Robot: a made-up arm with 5 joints.
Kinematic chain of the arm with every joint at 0, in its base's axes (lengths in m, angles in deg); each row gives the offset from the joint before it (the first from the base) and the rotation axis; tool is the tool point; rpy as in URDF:
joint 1: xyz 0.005 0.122 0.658 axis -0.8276 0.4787 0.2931
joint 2: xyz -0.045 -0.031 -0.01 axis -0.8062 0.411 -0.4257
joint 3: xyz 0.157 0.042 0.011 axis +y
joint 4: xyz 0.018 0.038 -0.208 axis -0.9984 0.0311 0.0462
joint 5: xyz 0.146 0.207 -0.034 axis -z
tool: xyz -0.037 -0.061 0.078 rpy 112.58 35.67 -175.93
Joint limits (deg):
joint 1: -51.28..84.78
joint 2: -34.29..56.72
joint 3: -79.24..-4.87
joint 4: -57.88..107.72
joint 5: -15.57..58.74
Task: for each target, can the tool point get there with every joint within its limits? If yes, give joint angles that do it. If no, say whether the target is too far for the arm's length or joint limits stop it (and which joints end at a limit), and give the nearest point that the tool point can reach.
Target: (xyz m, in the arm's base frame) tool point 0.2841 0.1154 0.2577
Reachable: yes | joints 28.60 8.53 -31.82 69.84 31.36
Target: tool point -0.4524 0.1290 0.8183
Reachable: no: joint limits stop it (at a limit: joint 1, joint 2, joint 3, joint 5) | nearest point -0.0224 0.0427 0.8725 | short by 0.442 m
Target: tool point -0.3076 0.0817 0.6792
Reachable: no: joint limits stop it (at a limit: joint 1, joint 2, joint 3, joint 4, joint 5) | nearest point -0.0214 0.0384 0.8606 | short by 0.342 m
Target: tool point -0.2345 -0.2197 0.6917
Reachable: no: joint limits stop it (at a limit: joint 2, joint 3, joint 4) | nearest point 0.0208 -0.3870 0.5992 | short by 0.319 m
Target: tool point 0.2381 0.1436 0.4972
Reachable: yes | joints 34.06 39.97 -62.83 -44.29 2.01
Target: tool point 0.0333 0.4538 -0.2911
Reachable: no: too far | nearest point 0.0935 0.2720 0.1757 | short by 0.505 m
